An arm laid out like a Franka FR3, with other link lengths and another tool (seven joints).
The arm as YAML. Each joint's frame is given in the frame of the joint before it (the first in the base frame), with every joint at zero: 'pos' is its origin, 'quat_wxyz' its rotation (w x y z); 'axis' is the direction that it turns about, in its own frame. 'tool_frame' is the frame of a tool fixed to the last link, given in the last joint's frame.
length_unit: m
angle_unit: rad
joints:
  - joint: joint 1
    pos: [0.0, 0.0, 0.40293]
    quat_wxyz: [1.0, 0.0, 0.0, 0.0]
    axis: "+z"
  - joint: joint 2
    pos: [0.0, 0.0, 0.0]
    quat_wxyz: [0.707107, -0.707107, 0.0, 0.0]
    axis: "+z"
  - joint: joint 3
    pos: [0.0, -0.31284, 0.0]
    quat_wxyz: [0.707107, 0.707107, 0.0, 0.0]
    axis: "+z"
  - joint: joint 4
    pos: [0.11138, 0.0, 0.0]
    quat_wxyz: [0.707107, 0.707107, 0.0, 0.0]
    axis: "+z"
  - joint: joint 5
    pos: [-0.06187, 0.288, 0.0]
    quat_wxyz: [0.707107, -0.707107, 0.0, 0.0]
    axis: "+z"
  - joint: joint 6
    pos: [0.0, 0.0, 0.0]
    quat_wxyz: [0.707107, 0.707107, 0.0, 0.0]
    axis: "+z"
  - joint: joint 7
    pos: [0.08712, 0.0, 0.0]
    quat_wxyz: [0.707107, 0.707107, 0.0, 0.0]
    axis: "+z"
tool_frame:
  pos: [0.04, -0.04, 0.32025]
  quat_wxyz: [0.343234, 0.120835, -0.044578, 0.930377]
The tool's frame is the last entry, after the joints.
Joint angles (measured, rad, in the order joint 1, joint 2, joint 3, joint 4, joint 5, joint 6, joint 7), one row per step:
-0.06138 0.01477 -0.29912 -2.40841 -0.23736 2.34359 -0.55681
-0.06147 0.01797 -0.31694 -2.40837 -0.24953 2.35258 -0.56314
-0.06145 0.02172 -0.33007 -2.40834 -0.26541 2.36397 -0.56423
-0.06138 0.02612 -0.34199 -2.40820 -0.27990 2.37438 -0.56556
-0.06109 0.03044 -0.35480 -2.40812 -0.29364 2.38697 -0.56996
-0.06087 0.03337 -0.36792 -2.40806 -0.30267 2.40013 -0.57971
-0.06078 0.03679 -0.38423 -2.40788 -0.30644 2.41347 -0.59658
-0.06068 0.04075 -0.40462 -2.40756 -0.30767 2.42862 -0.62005
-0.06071 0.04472 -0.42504 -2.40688 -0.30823 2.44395 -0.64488
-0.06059 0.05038 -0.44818 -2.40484 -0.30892 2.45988 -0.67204
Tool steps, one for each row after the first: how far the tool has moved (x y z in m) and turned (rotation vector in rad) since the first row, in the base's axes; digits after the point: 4 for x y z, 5 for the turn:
-0.0014 -0.0093 -0.0007 -0.00842 -0.00171 -0.00105
-0.0015 -0.0174 -0.0015 -0.02005 -0.00487 0.00087
-0.0019 -0.0247 -0.0026 -0.03056 -0.00670 0.00323
-0.0019 -0.0321 -0.0034 -0.04065 -0.01022 0.00788
-0.0015 -0.0390 -0.0036 -0.04762 -0.01582 0.01396
-0.0019 -0.0463 -0.0038 -0.05115 -0.02119 0.01976
-0.0027 -0.0549 -0.0039 -0.05352 -0.02721 0.02639
-0.0036 -0.0637 -0.0039 -0.05612 -0.03351 0.03376
-0.0049 -0.0740 -0.0041 -0.05999 -0.03915 0.04117

